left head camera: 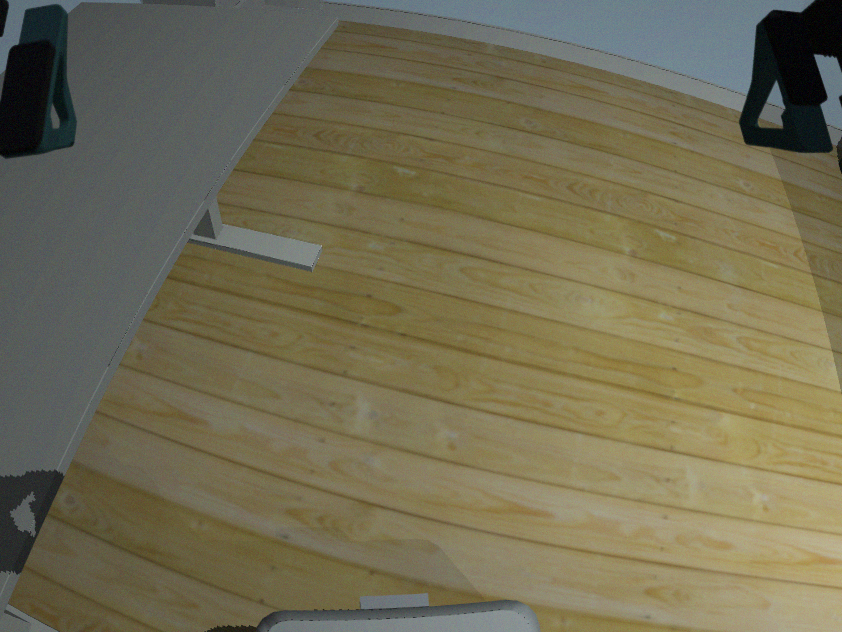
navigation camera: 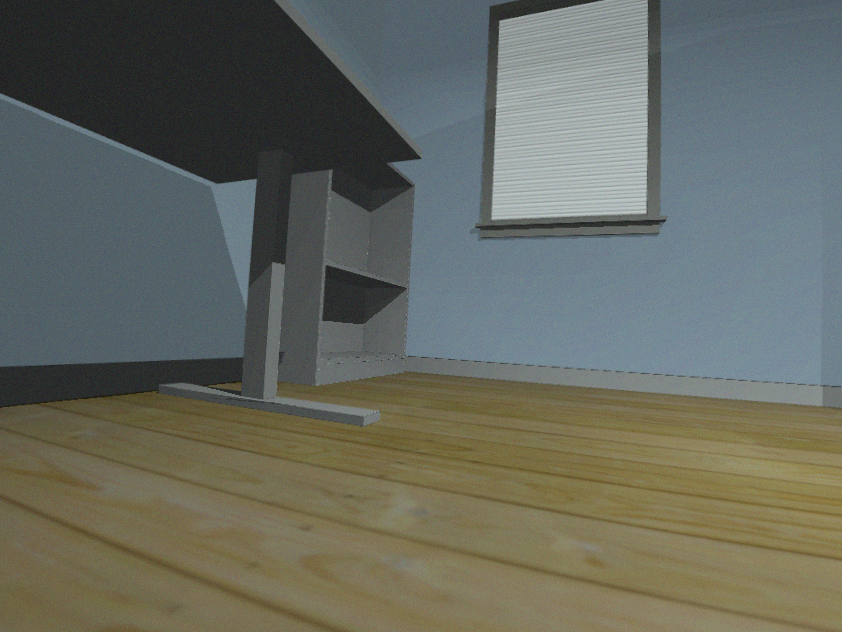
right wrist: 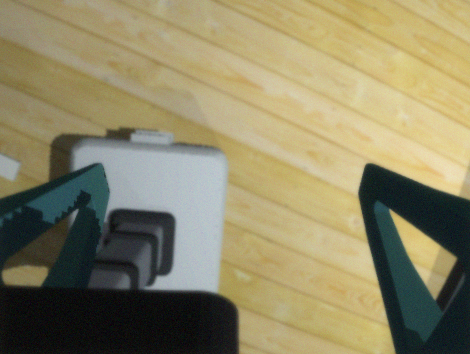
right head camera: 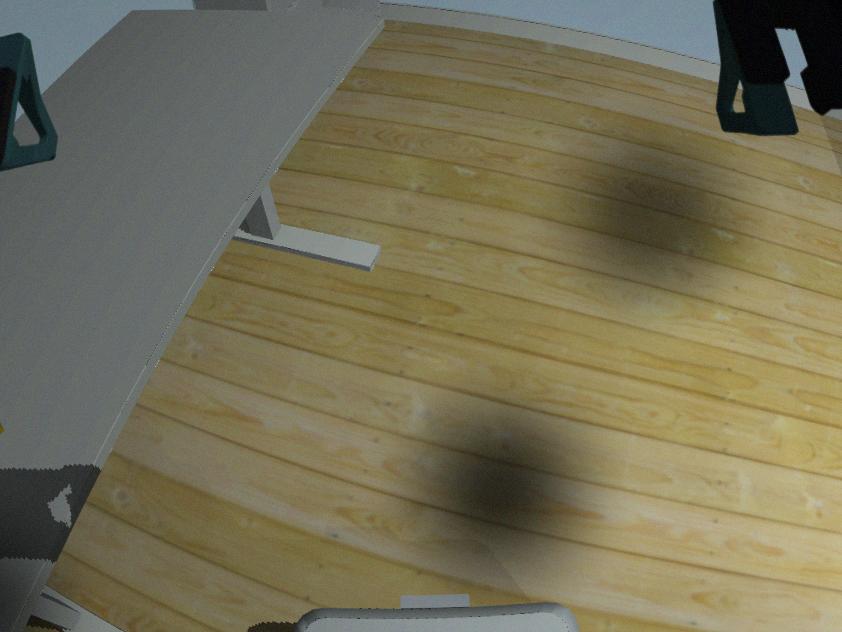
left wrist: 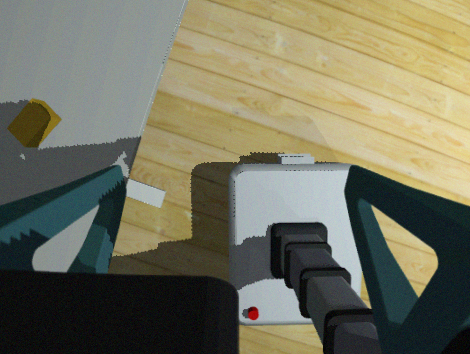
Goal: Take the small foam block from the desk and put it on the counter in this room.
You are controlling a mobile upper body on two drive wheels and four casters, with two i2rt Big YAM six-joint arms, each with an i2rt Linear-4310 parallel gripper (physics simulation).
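Frame: origin at the left arm's base, x ahead, y up, z right, level; metres.
Seen in the pictures: left gripper, fingertip midpoint: [left wrist: 235, 178]; right gripper, fingertip midpoint: [left head camera: 805, 133] [right wrist: 233, 177] [right head camera: 794, 117].
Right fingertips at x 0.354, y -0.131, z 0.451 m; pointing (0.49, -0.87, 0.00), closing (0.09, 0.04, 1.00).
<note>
A point is followed by its place in that frame.
A yellow foam block [left wrist: 42, 120] @[x 0.441, y -0.645, z -0.420 m] lies on the grey desk [left head camera: 142, 170] @[x 0.959, y -0.690, z -0.186 m] [right head camera: 156, 149] @[x 1.040, y -0.690, z -0.272 m] [left wrist: 105, 60] @[x 0.576, y -0.690, z -0.294 m], near the left edge of the left wrist view and partly in shadow. A sliver of it shows at the left edge of the right head camera view. My left gripper [left wrist: 235, 178] @[x 0.353, y -0.128, z 0.000 m] is open and empty; the block is beyond its left finger in that view, apart from it. My right gripper [right wrist: 233, 177] @[x 0.354, y -0.131, z 0.451 m] is open and empty, above the robot's base and the wooden floor. In the navigation camera the desk [navigation camera: 170, 88] @[x 1.128, y -0.715, z -0.355 m] shows from below. The counter cannot be made out in any view.
A desk foot [left head camera: 272, 248] [right head camera: 326, 248] [navigation camera: 319, 409] sticks out over the wooden floor [left head camera: 510, 340] @[x 1.048, y -1.409, z 0.570 m] [navigation camera: 442, 510] @[x 0.863, y -1.410, z 0.238 m]. A grey shelf unit [navigation camera: 302, 272] @[x 1.938, y -0.977, z -0.318 m] stands behind the desk leg by the blue wall [navigation camera: 578, 292] @[x 2.449, y -0.942, z 0.917 m], which has a window. My white base [left head camera: 401, 620] @[x 0.294, y -1.150, z 0.234 m] [left wrist: 295, 195] @[x 0.207, y -1.150, z 0.213 m] [right wrist: 195, 165] @[x 0.265, y -1.150, z 0.380 m] is close to the desk.
</note>
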